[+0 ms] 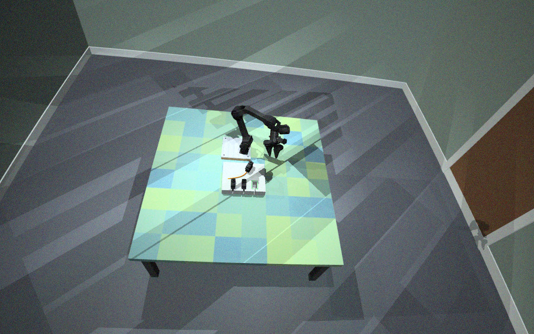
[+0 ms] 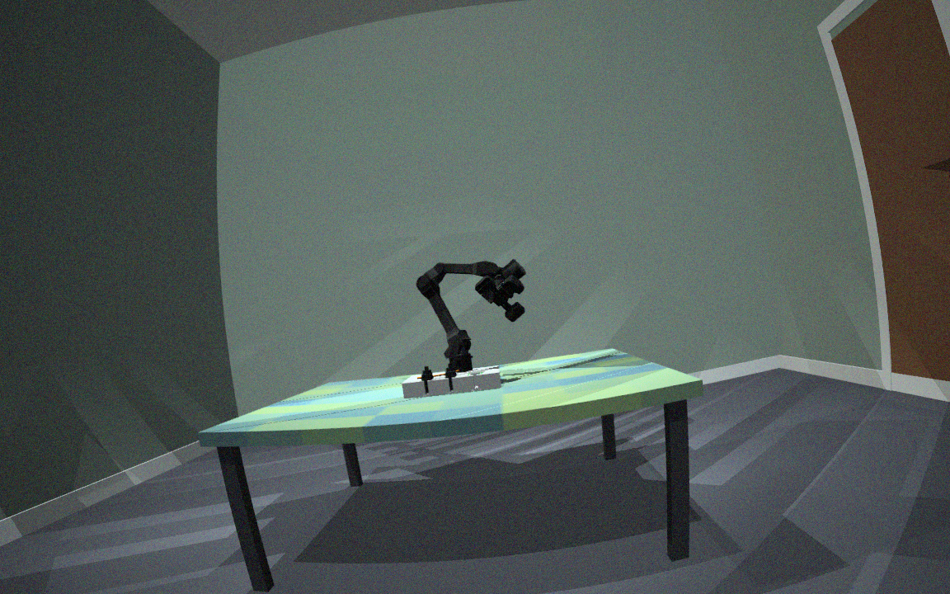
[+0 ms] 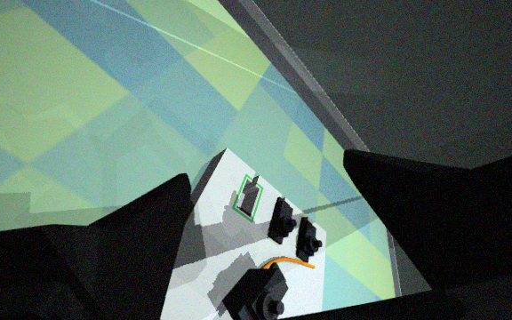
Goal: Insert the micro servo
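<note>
Now: the white deck 210 mm below my gripper tip, 180 mm to the right of it and 40 mm ahead of it.
</note>
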